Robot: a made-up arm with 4 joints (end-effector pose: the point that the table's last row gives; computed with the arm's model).
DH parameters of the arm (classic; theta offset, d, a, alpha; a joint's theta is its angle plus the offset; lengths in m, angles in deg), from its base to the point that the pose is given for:
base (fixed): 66.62 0 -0.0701 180
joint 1: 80.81 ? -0.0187 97
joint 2: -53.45 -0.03 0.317 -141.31
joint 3: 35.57 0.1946 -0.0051 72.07
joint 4: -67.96 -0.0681 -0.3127 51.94
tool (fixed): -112.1 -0.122 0 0
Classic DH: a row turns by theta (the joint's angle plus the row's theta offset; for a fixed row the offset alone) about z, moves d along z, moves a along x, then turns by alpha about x.
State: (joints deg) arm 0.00 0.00 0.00 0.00
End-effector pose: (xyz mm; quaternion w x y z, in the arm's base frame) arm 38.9 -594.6 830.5 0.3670 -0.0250 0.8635 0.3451
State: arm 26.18 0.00 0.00 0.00
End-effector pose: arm -201.9 -569.7 830.5 0.4356 0.1712 0.8467 0.2530
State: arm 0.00 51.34 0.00 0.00
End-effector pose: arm -9.8 -559.9 653.5 0.0448 -0.1144 -0.8935 -0.4319
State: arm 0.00 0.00 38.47 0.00
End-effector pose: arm 107.5 -506.9 719.2 0.6380 0.0514 0.6837 0.3505
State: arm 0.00 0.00 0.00 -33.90
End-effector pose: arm 38.9 -651.2 1012.6 0.3438 -0.1309 0.9266 0.0784
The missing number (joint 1, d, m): -0.8601
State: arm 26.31 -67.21 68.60 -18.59
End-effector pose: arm -159.4 -495.0 1012.5 0.9878 -0.0379 0.0820 -0.1264
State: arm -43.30 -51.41 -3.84 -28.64
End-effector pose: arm 221.5 -574.5 1104.4 0.6452 -0.4079 0.6174 0.1903
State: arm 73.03 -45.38 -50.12 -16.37
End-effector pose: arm -594.6 -124.1 1240.4 0.2402 0.3774 0.8754 -0.1834
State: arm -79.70 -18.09 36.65 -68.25
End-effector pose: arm 409.8 -282.0 1045.6 0.6323 -0.4578 0.5876 0.2129
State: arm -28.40 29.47 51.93 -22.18
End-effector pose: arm 215.1 -438.0 660.1 0.4309 -0.0611 0.8397 0.3249
